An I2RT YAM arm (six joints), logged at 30 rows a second.
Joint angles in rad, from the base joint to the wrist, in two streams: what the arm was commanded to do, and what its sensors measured. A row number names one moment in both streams.
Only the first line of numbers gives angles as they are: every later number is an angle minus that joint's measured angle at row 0.
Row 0, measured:
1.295 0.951 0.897 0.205 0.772 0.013
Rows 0 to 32, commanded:
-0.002 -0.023 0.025 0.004 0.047 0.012
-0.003 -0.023 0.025 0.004 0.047 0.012
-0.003 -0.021 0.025 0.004 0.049 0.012
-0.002 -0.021 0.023 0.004 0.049 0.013
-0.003 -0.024 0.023 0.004 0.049 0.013
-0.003 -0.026 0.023 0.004 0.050 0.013
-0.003 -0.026 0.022 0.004 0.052 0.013
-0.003 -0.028 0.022 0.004 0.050 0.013
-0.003 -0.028 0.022 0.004 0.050 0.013
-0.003 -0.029 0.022 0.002 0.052 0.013
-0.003 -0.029 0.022 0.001 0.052 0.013
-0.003 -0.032 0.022 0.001 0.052 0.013
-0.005 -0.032 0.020 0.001 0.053 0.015
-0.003 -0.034 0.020 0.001 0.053 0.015
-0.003 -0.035 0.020 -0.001 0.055 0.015
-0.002 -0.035 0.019 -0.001 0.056 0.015
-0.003 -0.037 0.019 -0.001 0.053 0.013
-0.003 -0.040 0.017 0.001 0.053 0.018
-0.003 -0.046 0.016 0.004 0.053 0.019
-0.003 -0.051 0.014 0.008 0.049 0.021
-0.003 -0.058 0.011 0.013 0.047 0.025
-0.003 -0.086 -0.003 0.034 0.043 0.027
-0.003 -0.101 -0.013 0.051 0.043 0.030
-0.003 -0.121 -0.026 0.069 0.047 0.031
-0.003 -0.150 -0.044 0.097 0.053 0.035
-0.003 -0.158 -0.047 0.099 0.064 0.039
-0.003 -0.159 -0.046 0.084 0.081 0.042
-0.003 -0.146 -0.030 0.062 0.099 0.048
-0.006 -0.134 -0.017 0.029 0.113 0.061
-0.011 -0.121 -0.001 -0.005 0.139 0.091
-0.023 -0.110 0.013 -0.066 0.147 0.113
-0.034 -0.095 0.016 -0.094 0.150 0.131
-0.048 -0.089 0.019 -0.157 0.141 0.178
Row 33, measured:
-0.014 -0.137 -0.024 -0.007 0.083 0.060
